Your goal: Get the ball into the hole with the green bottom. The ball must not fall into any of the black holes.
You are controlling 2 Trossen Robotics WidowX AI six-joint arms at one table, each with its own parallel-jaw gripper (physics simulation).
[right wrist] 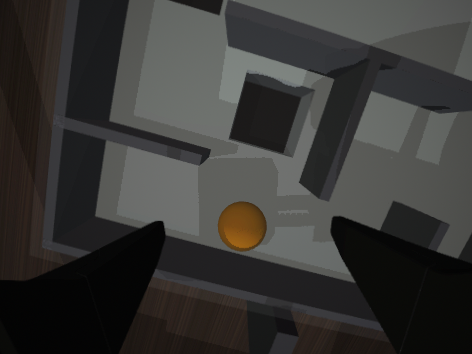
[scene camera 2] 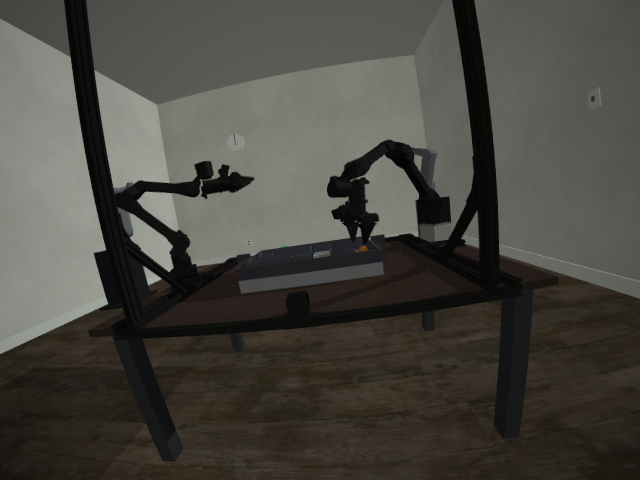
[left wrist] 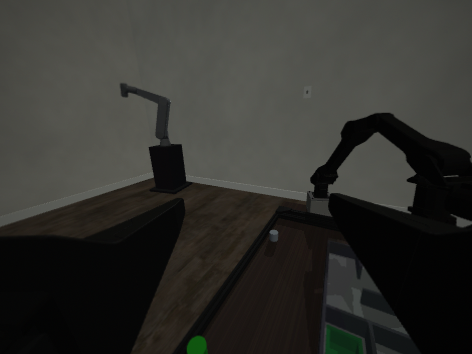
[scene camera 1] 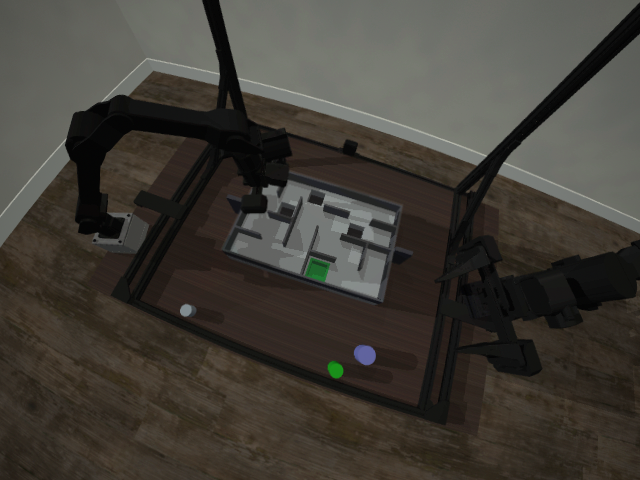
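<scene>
The orange ball [scene camera 2: 363, 249] [right wrist: 242, 226] rests on the maze floor beside the outer wall, near a black hole [right wrist: 267, 120]; the right gripper hides it in scene camera 1. The grey-walled maze box [scene camera 1: 258, 262] [scene camera 2: 310, 274] lies flat on the table. Its green-bottomed hole [scene camera 1: 316, 269] [left wrist: 345, 342] is at the near wall in scene camera 1. Another black hole [scene camera 1: 355, 230] shows right of centre. My right gripper [scene camera 1: 266, 190] [scene camera 2: 359, 241] [right wrist: 247, 226] is open, pointing down above the ball, with a finger on either side of it in the wrist view. My left gripper [scene camera 1: 448, 315] [scene camera 2: 253, 178] [left wrist: 255, 202] is open and empty, away from the box.
Handles [scene camera 1: 403, 254] [right wrist: 272, 325] stick out from the box's ends. A white cylinder [scene camera 1: 187, 310] [left wrist: 273, 236], a purple cylinder [scene camera 1: 364, 354] and a green cylinder [scene camera 1: 335, 369] [left wrist: 197, 345] stand near the table edge. Dark beams border the table, with uprights at its sides.
</scene>
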